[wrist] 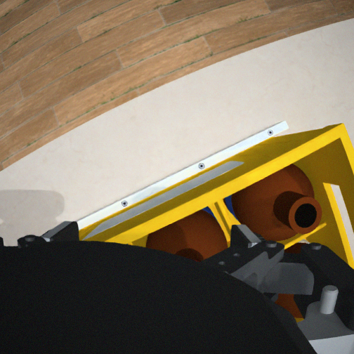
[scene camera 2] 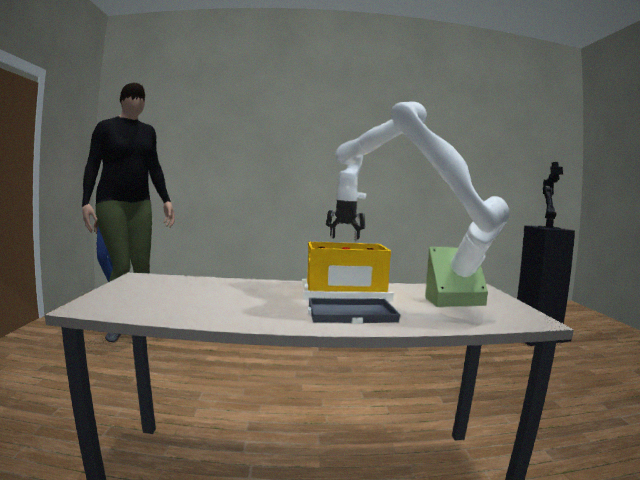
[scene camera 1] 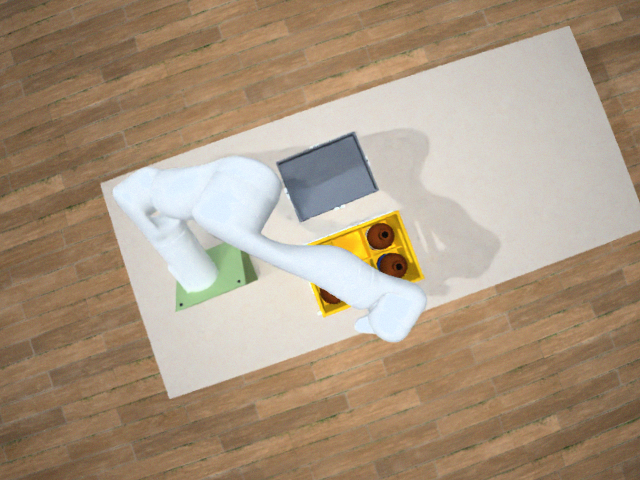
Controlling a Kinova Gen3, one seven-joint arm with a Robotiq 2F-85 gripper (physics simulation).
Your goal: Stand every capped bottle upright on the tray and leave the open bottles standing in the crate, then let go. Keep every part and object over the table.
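Pixels of known places: gripper, fingertip midpoint: (scene camera 2: 344, 239); arm's base, link origin: (scene camera 2: 462, 266) (scene camera 1: 202, 277).
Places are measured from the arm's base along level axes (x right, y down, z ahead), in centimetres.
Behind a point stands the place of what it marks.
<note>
My gripper (scene camera 2: 344, 236) @(y -6.1, x 22.0, z 39.4 cm) (wrist: 153, 241) is open and empty, pointing down above the yellow crate (scene camera 1: 412, 248) @(y -4.6, x 15.7, z 53.1 cm) (scene camera 2: 317, 268) @(y 2.1, x 5.2, z 51.4 cm) (wrist: 300, 150). In scene camera 1 the arm hides it. An open brown bottle (scene camera 1: 330, 295) @(y -3.4, x 17.9, z 29.2 cm) (wrist: 270, 200) stands in a corner compartment. A bottle (wrist: 187, 235) beside it has its top hidden by my gripper in the wrist view. Two more open bottles, one (scene camera 1: 380, 236) @(y -3.4, x 9.5, z 47.2 cm) and another (scene camera 1: 392, 265) @(y -1.3, x 17.8, z 47.2 cm), stand at the crate's right end. A red cap (scene camera 2: 345, 248) @(y -3.2, x 17.6, z 39.7 cm) shows at the crate's rim. The dark grey tray (scene camera 1: 336, 186) @(y 12.3, x -9.4, z 44.1 cm) (scene camera 2: 354, 310) @(y 12.3, x -11.0, z 41.4 cm) holds no bottles.
The green base block (scene camera 1: 222, 273) @(y -1.0, x 1.2, z 5.7 cm) (scene camera 2: 454, 294) @(y 8.6, x -7.3, z 5.8 cm) carries the arm beside the crate. A white strip (scene camera 2: 351, 295) @(y 11.0, x 3.2, z 39.6 cm) (wrist: 165, 183) runs along the crate's foot. The table (scene camera 1: 516, 129) @(y 12.8, x -2.8, z 102.8 cm) (scene camera 2: 206, 304) @(y 12.9, x -4.8, z 87.8 cm) has a near edge close to the crate. A person (scene camera 2: 126, 160) stands behind the table.
</note>
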